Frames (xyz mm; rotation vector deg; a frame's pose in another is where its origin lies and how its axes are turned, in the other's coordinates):
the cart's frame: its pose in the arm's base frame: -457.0 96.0 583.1 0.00 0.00 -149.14
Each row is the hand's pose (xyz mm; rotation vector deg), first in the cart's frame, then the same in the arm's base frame.
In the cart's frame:
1: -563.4 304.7 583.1 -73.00 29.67 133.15
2: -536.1 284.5 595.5 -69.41 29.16 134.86
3: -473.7 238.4 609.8 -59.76 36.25 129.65
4: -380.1 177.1 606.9 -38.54 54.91 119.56
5: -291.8 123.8 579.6 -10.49 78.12 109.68
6: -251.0 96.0 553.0 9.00 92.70 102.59
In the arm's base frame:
1: 182.9 123.4 1166.2 6.94 59.19 1.50
2: 149.1 126.8 1178.6 7.27 56.30 1.60
3: 71.9 134.3 1192.9 14.77 52.15 -5.56
4: -39.9 138.9 1190.0 34.60 41.96 -16.31
5: -143.0 139.4 1162.7 60.42 25.74 -20.55
6: -192.3 142.3 1136.1 77.21 13.45 -19.55

